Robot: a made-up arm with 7 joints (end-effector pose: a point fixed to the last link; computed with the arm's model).
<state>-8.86 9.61 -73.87 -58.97 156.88 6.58 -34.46</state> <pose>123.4 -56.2 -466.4 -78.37 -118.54 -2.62</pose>
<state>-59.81 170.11 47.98 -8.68 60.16 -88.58 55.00</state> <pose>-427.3 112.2 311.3 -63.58 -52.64 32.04</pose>
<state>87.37 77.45 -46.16 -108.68 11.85 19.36 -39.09</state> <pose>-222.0 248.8 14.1 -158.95 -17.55 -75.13</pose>
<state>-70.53 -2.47 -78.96 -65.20 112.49 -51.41 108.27</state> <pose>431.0 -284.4 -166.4 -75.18 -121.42 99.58</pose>
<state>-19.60 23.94 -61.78 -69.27 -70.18 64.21 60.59</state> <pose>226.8 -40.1 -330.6 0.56 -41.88 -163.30</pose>
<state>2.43 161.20 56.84 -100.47 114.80 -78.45 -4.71</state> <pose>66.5 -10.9 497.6 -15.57 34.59 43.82</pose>
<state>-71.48 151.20 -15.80 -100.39 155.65 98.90 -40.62</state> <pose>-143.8 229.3 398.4 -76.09 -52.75 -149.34</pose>
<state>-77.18 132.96 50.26 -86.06 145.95 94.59 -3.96</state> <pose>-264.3 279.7 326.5 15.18 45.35 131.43</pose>
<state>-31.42 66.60 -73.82 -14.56 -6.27 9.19 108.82</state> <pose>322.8 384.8 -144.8 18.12 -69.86 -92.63</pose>
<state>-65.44 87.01 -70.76 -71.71 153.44 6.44 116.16</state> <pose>338.0 390.8 65.2 3.14 -130.59 104.75</pose>
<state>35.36 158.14 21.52 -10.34 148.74 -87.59 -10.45</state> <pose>249.4 196.6 470.1 -108.88 11.41 59.01</pose>
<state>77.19 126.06 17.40 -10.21 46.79 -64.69 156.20</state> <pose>229.9 450.3 276.5 4.99 -153.27 -62.14</pose>
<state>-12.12 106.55 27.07 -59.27 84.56 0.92 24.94</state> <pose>55.2 430.6 321.8 -58.62 118.03 91.36</pose>
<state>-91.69 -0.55 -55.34 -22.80 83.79 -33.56 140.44</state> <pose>530.4 -245.2 41.3 66.83 125.25 -93.56</pose>
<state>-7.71 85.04 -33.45 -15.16 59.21 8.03 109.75</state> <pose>108.0 519.3 41.2 86.52 -113.89 -23.89</pose>
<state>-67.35 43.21 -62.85 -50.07 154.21 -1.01 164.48</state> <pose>513.5 122.2 -80.0 2.13 -46.96 151.98</pose>
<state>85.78 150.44 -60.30 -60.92 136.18 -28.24 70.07</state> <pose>254.7 432.0 199.1 26.39 -59.46 -86.73</pose>
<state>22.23 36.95 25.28 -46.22 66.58 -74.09 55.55</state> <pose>-123.0 375.5 -278.8 -103.04 113.44 56.60</pose>
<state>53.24 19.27 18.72 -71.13 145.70 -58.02 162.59</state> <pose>-293.3 160.2 -304.6 -67.28 8.11 -55.27</pose>
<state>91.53 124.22 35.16 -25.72 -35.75 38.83 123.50</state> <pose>251.1 422.2 144.5 50.28 -4.35 -124.27</pose>
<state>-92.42 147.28 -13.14 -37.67 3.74 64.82 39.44</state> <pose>-296.2 281.5 327.5 114.09 -67.02 -13.77</pose>
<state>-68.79 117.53 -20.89 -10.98 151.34 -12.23 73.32</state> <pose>-13.6 486.4 249.1 -50.57 69.10 -44.36</pose>
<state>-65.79 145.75 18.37 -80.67 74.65 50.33 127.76</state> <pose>-257.2 200.9 384.7 -27.15 125.33 5.70</pose>
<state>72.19 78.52 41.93 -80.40 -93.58 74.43 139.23</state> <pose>-64.5 375.7 59.6 77.04 -21.99 -154.36</pose>
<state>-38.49 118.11 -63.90 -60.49 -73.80 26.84 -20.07</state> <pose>139.9 432.5 140.8 -28.46 134.43 -55.15</pose>
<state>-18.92 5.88 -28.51 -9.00 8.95 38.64 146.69</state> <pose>274.3 42.9 -407.7 40.25 -81.79 12.05</pose>
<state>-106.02 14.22 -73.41 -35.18 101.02 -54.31 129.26</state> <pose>539.6 -207.0 181.3 72.03 101.21 -67.21</pose>
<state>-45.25 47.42 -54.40 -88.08 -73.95 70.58 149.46</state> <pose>343.8 96.5 -128.3 -39.02 122.87 75.98</pose>
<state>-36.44 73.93 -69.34 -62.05 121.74 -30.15 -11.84</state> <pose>304.6 400.1 -91.4 13.15 -122.89 -105.73</pose>
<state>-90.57 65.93 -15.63 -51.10 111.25 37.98 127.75</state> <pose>399.1 305.1 269.7 61.18 129.26 -104.64</pose>
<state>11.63 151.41 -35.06 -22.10 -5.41 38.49 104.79</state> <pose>211.9 258.7 450.7 99.79 16.17 -104.82</pose>
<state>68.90 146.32 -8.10 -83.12 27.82 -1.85 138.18</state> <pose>334.5 294.2 132.9 -12.82 -85.12 -67.32</pose>
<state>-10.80 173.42 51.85 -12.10 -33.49 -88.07 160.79</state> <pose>-74.1 -73.5 597.8 13.35 88.27 132.14</pose>
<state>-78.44 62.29 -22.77 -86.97 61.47 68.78 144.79</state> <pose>374.4 237.0 239.3 -14.42 -153.64 39.20</pose>
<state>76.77 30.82 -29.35 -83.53 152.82 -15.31 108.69</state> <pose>-425.4 45.8 -147.2 124.99 -25.90 101.58</pose>
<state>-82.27 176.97 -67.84 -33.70 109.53 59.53 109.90</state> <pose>-433.5 200.2 244.4 -102.11 88.46 -63.88</pose>
